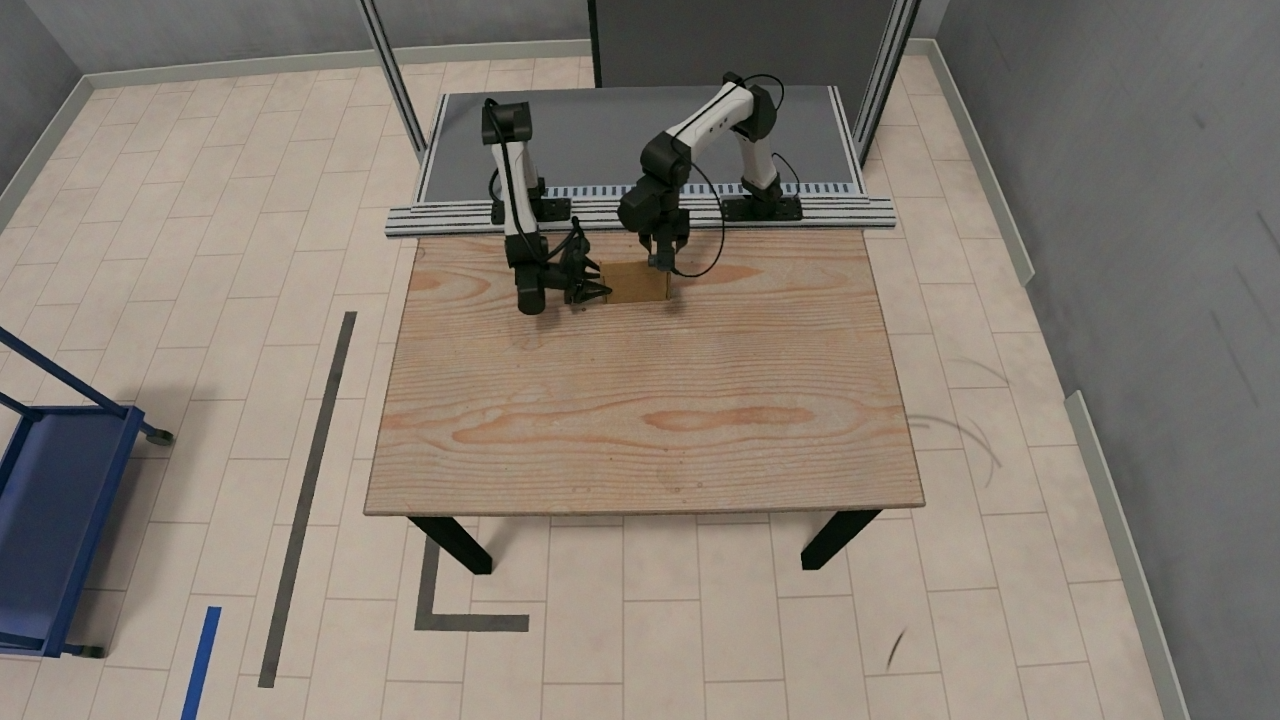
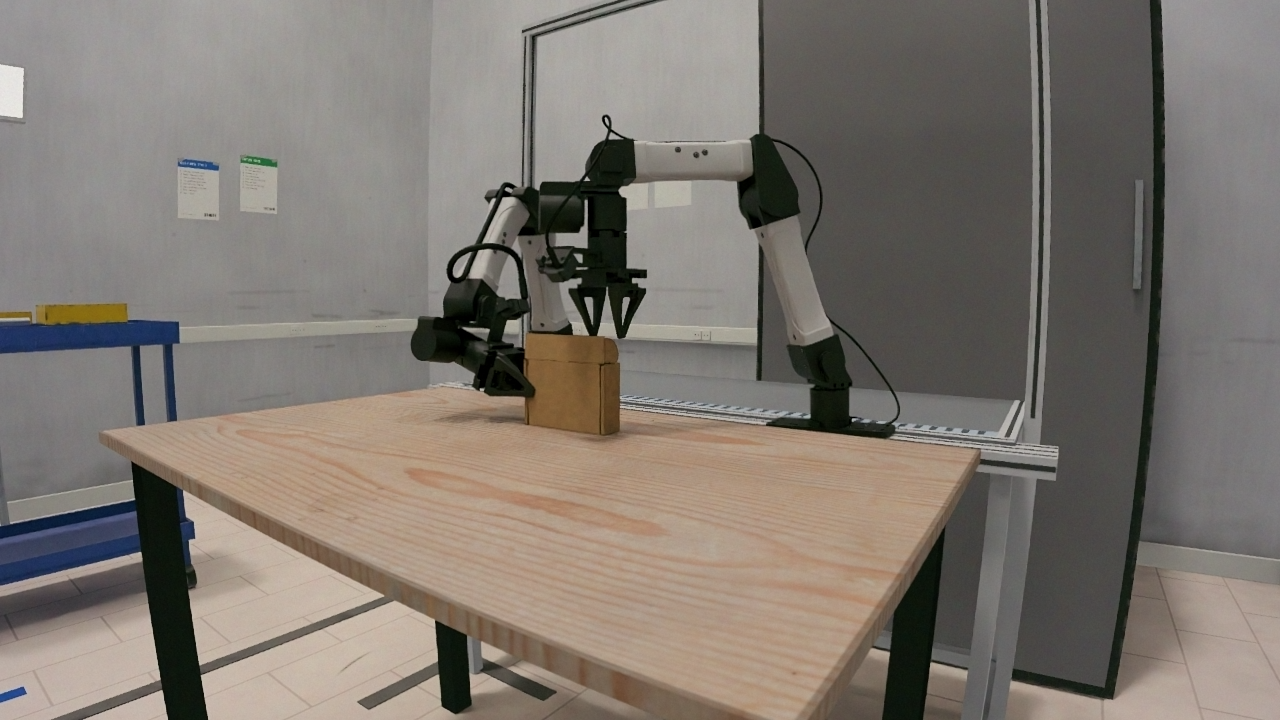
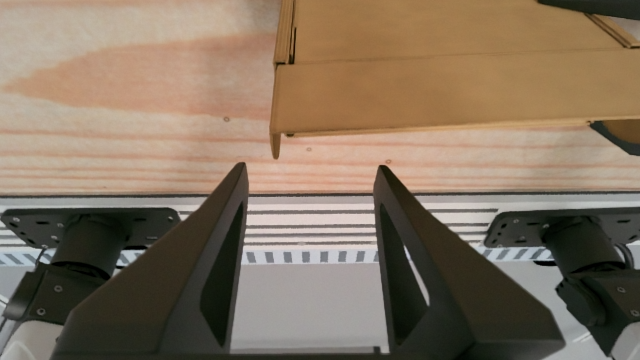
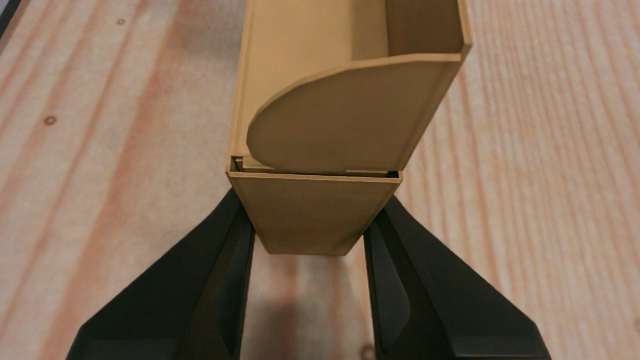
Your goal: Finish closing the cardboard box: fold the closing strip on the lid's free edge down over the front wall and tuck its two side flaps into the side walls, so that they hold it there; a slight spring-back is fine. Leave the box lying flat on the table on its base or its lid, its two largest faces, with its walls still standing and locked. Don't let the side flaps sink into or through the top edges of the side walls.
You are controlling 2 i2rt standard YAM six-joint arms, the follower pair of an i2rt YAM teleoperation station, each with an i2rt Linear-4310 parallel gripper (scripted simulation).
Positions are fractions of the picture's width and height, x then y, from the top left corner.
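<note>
I can see my left gripper (image 2: 0.47,0.47), together with my right gripper (image 2: 0.42,0.54). The left gripper is visible again (image 3: 0.49,0.48). As for a rounded side flap (image 4: 0.58,0.32), I see it along with my right gripper (image 4: 0.49,0.50).
</note>
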